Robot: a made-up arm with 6 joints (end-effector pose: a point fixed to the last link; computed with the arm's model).
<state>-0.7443 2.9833 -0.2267 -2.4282 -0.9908 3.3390</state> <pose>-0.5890 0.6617 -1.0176 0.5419 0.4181 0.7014 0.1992</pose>
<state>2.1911 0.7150 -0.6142 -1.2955 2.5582 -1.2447</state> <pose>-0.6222 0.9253 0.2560 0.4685 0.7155 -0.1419 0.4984</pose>
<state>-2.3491 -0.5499 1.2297 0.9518 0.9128 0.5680</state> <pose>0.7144 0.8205 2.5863 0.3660 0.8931 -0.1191 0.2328</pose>
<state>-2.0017 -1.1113 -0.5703 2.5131 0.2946 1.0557</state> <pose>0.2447 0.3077 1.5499 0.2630 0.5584 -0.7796 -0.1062</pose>
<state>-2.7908 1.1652 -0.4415 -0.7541 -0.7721 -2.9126</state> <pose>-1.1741 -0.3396 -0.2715 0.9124 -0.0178 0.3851 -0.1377</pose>
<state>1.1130 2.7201 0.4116 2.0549 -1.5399 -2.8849</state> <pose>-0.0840 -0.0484 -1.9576 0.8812 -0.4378 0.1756 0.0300</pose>
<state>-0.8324 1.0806 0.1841 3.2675 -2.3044 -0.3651</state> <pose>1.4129 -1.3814 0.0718 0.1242 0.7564 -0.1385 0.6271</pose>
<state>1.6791 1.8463 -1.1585 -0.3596 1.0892 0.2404</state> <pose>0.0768 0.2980 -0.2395 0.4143 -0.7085 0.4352 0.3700</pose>
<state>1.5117 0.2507 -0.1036 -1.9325 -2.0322 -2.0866</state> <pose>0.0401 1.3733 1.1905 0.1671 0.2121 -0.8924 0.3615</pose>
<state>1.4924 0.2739 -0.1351 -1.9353 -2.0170 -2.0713</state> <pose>0.0667 1.3767 1.1272 0.1816 0.1908 -0.8874 0.3784</pose>
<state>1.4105 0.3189 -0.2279 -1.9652 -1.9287 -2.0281</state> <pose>0.1726 1.3467 0.9792 0.2345 0.0962 -0.8732 0.4164</pose>
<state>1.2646 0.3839 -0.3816 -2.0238 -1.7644 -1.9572</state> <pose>0.3375 1.2360 0.7694 0.3123 -0.0761 -0.8233 0.4679</pose>
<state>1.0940 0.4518 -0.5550 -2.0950 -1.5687 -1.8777</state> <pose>0.4759 1.0479 0.5804 0.3755 -0.2678 -0.7219 0.5159</pose>
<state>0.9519 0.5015 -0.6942 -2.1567 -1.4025 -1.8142</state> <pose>0.5398 0.8684 0.4700 0.4055 -0.4074 -0.6062 0.5496</pose>
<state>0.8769 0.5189 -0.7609 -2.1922 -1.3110 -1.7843</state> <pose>0.5577 0.7760 0.4352 0.4145 -0.4713 -0.5378 0.5629</pose>
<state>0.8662 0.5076 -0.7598 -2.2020 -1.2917 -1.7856</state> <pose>0.5652 0.7705 0.4464 0.4174 -0.4818 -0.5317 0.5576</pose>
